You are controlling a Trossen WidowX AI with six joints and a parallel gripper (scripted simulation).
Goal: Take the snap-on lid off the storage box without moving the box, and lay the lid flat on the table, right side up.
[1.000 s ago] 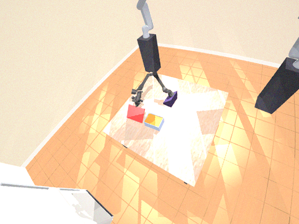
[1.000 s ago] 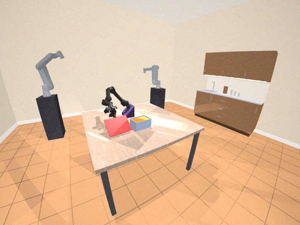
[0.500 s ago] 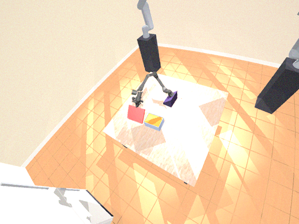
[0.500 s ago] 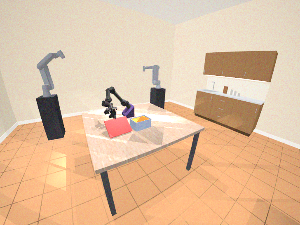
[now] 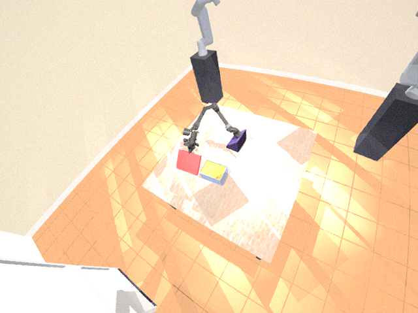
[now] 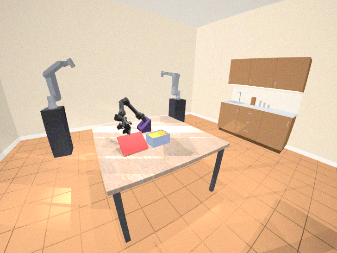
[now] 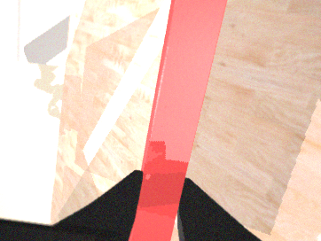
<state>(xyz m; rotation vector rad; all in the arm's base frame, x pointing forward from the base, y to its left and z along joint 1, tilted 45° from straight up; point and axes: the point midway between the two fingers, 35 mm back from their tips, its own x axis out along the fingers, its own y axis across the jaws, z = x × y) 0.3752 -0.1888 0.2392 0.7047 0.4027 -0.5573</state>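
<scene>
The red lid is 6 cm ahead of my gripper tip, 5 cm below it and 1 cm to the left of it. From my gripper tip the other things lie so: pale blue storage box: 29 cm to the left, 7 cm below, 2 cm ahead.
</scene>
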